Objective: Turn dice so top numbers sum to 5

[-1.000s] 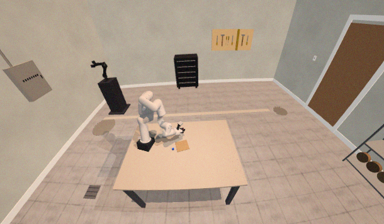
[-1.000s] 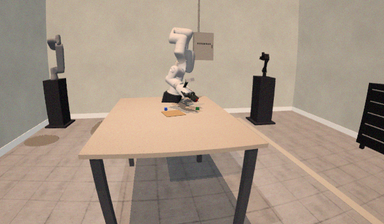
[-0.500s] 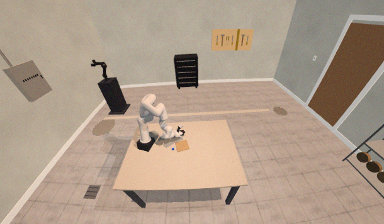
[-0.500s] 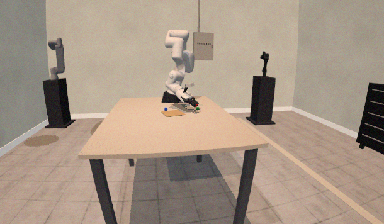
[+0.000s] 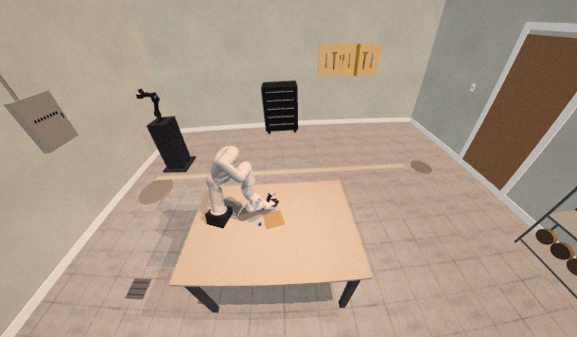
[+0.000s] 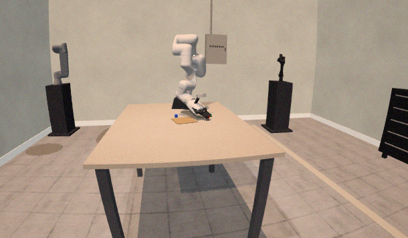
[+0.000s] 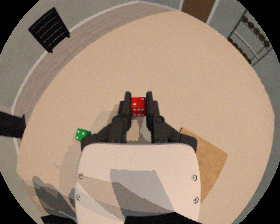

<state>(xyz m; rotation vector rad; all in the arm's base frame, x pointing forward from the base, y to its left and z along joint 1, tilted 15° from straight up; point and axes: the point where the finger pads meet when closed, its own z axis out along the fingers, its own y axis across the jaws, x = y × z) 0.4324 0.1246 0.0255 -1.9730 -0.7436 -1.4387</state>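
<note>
Right now my hand is 10 mm short of the red die, 10 mm to the right of it and 10 mm above it. The rest, counted from my hand: green die 100 mm behind, 40 mm to the left, 30 mm below; then blue die 100 mm behind, 200 mm to the right, 30 mm below; then brown mat 10 mm behind, 150 mm to the right, 40 mm below.
</note>
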